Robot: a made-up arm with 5 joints.
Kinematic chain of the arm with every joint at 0, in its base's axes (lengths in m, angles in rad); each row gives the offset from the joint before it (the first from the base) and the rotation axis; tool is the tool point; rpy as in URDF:
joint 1: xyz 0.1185 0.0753 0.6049 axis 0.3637 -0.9 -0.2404
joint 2: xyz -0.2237 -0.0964 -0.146 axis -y
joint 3: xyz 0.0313 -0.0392 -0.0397 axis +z
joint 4: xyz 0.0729 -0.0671 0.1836 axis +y
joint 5: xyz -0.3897 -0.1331 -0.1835 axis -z
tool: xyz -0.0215 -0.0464 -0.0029 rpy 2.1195 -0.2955 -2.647
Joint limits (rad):
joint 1: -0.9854..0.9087
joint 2: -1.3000..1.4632
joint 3: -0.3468..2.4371
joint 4: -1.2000..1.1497
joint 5: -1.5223..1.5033
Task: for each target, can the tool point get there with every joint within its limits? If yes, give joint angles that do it. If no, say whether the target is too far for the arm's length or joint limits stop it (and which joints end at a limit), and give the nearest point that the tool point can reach.
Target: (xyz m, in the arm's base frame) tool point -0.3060 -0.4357 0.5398
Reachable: yes | joints -0.5905 -1.0420 0.8668 -0.6370 -0.1995
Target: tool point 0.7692 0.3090 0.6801
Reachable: no: joint limits stop it (at a limit: joint 1, joint 3, joint 4) | nearest point 0.4890 0.0919 0.7105 | short by 0.356 m
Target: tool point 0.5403 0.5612 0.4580
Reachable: no: joint limits stop it (at a limit: joint 1, joint 3, joint 4) | nearest point 0.4003 0.2836 0.3629 | short by 0.325 m
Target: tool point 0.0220 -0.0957 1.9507
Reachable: no: too far | nearest point -0.0016 -0.1009 1.3230 | short by 0.628 m
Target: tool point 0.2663 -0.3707 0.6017
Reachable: yes | joints -0.8251 0.3754 1.7621 0.0302 0.8724
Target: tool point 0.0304 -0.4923 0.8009
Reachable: yes | joints -0.3097 0.4888 1.3238 0.5030 0.4927
